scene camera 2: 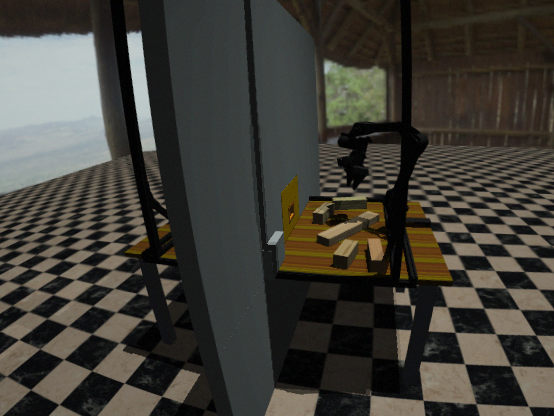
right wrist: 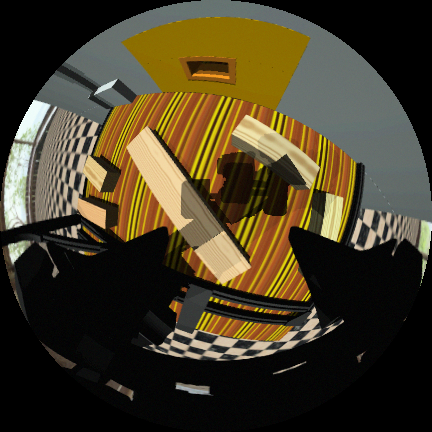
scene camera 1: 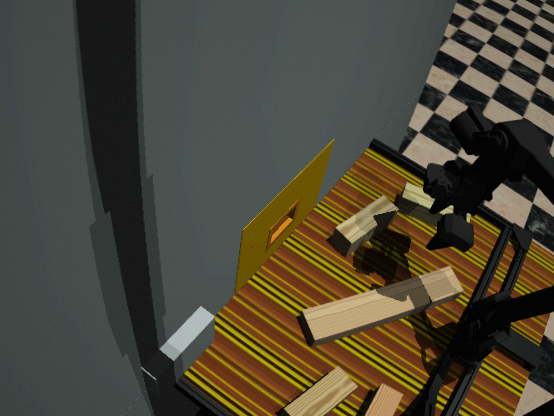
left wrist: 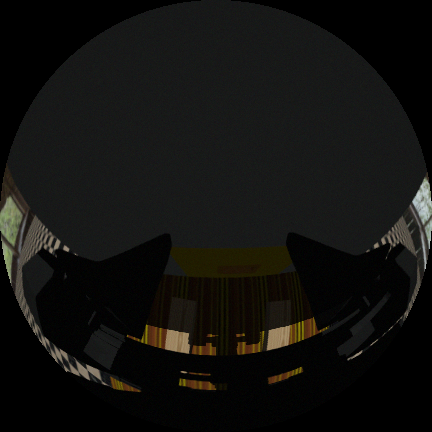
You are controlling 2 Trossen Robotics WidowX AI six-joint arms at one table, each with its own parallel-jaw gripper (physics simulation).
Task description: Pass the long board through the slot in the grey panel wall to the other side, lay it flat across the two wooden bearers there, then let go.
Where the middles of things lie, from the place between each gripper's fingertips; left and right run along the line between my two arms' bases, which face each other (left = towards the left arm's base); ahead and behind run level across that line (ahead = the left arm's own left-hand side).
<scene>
My left hand is 34 cm past the grey block (scene camera 1: pixel 165 368), 6 cm to the left of it and 28 cm above it.
Now: right hand 42 cm past the grey block, 27 cm to the right of it and 11 cm above it.
</scene>
